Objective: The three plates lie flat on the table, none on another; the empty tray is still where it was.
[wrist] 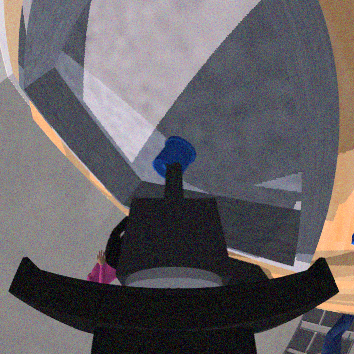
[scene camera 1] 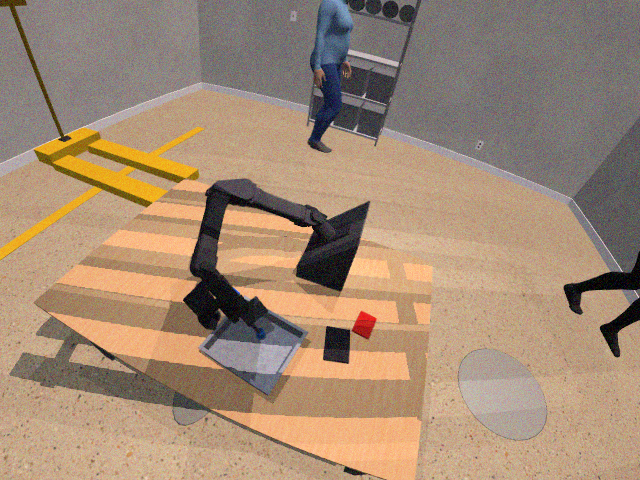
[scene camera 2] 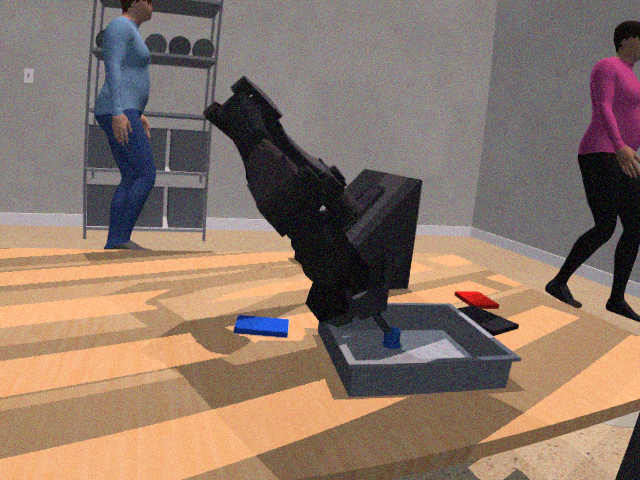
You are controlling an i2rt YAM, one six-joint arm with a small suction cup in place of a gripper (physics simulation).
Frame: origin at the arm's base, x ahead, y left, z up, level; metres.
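Where they show: hand, its tool point: [wrist: 173,148] [scene camera 1: 263,336] [scene camera 2: 397,345]; arm's base, origin of its link: [scene camera 1: 330,237] [scene camera 2: 352,217].
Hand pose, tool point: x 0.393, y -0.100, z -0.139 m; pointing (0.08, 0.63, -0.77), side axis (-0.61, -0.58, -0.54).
Each offset is from my tool point to the centre of the thing.
A blue plate {dx -0.110, dy -0.190, dz +0.003 m} [scene camera 2: 261,326] lies flat on the table, left of the tray in scene camera 2; in scene camera 1 a sliver shows behind the arm. A red plate {dx -0.161, dy +0.310, dz +0.002 m} [scene camera 1: 364,324] [scene camera 2: 476,299] and a black plate {dx -0.057, dy +0.234, dz +0.003 m} [scene camera 1: 337,345] [scene camera 2: 488,320] lie flat beside each other, with a small gap between them. No plate lies on another. The grey tray {dx +0.041, dy -0.011, dz +0.023 m} [scene camera 1: 248,356] [scene camera 2: 429,379] [wrist: 125,65] is upright and empty of plates. My blue suction cup [scene camera 1: 261,334] [scene camera 2: 391,339] [wrist: 174,156] is down inside it, on its floor, and holds it. Whether its underside touches the table is unclear.
The black arm base [scene camera 1: 336,248] [scene camera 2: 392,227] stands on the table behind the tray. A person in light blue [scene camera 1: 331,67] [scene camera 2: 124,124] and a storage rack stand beyond the table. A person in pink [scene camera 2: 610,113] stands at the right. A yellow forked frame [scene camera 1: 113,178] is on the floor.
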